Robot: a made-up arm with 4 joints. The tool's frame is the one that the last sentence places. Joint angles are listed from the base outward.
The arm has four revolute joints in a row. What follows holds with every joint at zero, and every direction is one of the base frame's. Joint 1 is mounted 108.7 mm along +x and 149.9 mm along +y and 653.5 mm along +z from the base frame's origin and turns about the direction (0.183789, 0.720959, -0.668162). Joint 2 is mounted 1 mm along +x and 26.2 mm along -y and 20.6 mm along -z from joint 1 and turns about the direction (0.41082, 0.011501, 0.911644). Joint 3 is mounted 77.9 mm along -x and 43.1 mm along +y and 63.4 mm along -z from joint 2 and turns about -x. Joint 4 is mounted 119.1 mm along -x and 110.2 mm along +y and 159.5 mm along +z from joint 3 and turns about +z. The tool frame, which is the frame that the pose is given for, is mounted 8 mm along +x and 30.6 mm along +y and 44.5 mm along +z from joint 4; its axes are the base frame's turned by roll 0, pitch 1.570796 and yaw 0 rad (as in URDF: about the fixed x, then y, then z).
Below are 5 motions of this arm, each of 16 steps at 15 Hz.
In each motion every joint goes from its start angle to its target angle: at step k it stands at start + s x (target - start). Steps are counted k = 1, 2, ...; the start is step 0. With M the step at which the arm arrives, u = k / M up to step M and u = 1 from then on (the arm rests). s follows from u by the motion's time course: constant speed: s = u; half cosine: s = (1 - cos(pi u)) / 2; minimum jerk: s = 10 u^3 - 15 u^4 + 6 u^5.
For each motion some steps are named. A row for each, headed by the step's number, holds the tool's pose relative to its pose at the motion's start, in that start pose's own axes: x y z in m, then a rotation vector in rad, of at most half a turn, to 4 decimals.
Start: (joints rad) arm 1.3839 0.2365 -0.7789 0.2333
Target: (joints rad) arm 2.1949 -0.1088 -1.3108 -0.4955
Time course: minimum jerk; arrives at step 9
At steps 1, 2, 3, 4, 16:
1: -0.0003 0.0005 0.0011 0.0197 -0.0051 0.0066
2: -0.0018 0.0033 0.0074 0.1306 -0.0333 0.0438
3: -0.0046 0.0076 0.0191 0.3572 -0.0904 0.1218
4: -0.0074 0.0114 0.0325 0.6702 -0.1685 0.2348
16: -0.0019 0.0266 0.0580 1.6294 -0.4260 0.6428

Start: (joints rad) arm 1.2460 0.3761 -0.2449 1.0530
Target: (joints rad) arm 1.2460 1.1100 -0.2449 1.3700
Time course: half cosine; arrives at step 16
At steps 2, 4, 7, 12, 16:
2: -0.0032 -0.0008 -0.0079 -0.0367 -0.0068 0.0113
4: -0.0120 -0.0044 -0.0304 -0.1412 -0.0270 0.0429
7: -0.0303 -0.0207 -0.0826 -0.3878 -0.0792 0.1152
12: -0.0520 -0.0737 -0.1664 -0.8208 -0.1874 0.2346
16: -0.0558 -0.0967 -0.1898 -0.9608 -0.2272 0.2713

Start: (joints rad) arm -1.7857 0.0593 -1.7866 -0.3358
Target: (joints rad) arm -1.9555 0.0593 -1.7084 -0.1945
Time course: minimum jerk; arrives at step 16
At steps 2, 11, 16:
2: -0.0002 0.0003 0.0003 -0.0037 0.0015 -0.0025
11: -0.0086 0.0129 0.0121 -0.1932 0.0813 -0.1221
16: -0.0101 0.0156 0.0145 -0.2364 0.1004 -0.1475

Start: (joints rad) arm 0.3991 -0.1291 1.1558 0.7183
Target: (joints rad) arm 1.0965 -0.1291 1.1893 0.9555
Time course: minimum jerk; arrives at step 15
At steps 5, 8, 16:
5: -0.0284 -0.0184 -0.0025 -0.1164 0.0908 0.0927
8: -0.0721 -0.0554 0.0013 -0.3129 0.2322 0.2584
16: -0.1161 -0.1092 0.0201 -0.5557 0.3886 0.4821

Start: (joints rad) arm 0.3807 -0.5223 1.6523 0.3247
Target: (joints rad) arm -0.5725 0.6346 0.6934 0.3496
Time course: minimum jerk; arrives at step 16
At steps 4, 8, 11, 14, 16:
4: 0.0063 -0.0113 -0.0238 0.0844 -0.2016 0.1044
8: 0.1313 -0.0099 -0.1038 0.2483 -1.0412 0.3491
11: 0.3086 0.0071 -0.0692 0.1593 -1.7295 0.3144
14: 0.3972 -0.0054 -0.0076 0.0248 -2.0457 0.1971
16: 0.4051 -0.0079 -0.0004 0.0083 -2.0741 0.1818

